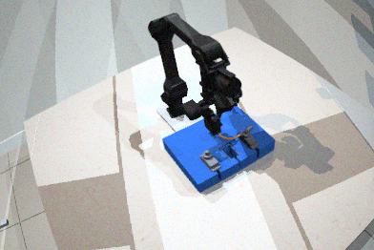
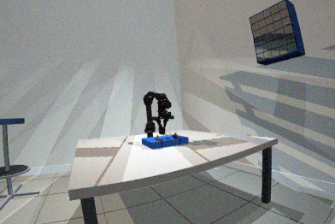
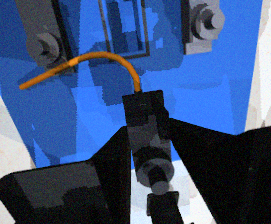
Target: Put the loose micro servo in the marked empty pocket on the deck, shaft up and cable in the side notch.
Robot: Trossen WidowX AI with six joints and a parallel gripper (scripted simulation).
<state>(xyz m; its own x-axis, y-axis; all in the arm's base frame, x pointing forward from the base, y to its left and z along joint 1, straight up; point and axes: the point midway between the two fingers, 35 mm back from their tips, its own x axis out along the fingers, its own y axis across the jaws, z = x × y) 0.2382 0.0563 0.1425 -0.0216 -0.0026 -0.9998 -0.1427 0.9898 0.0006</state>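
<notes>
Right now my gripper tip is 30 mm past the blue deck and 100 mm above it.
</notes>
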